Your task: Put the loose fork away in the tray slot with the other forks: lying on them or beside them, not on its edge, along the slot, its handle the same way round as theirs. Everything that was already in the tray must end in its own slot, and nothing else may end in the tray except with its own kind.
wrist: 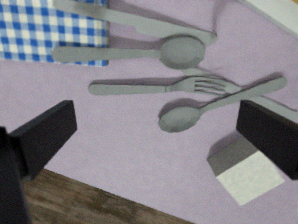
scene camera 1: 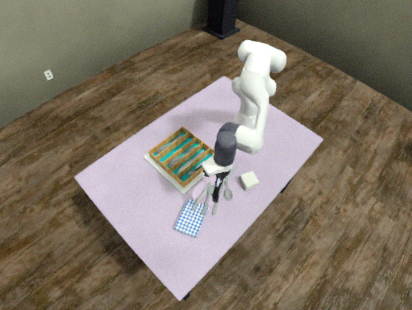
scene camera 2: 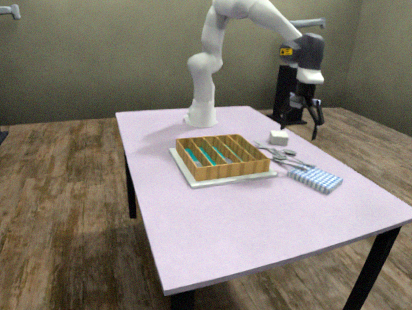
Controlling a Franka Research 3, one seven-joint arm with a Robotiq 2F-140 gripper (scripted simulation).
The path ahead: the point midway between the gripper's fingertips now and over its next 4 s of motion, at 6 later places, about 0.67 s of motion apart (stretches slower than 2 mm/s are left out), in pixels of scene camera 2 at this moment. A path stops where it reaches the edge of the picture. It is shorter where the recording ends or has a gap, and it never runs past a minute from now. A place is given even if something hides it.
My gripper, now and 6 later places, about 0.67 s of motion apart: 297, 134; 297, 135; 297, 135; 297, 137; 297, 138; 296, 142; 296, 145
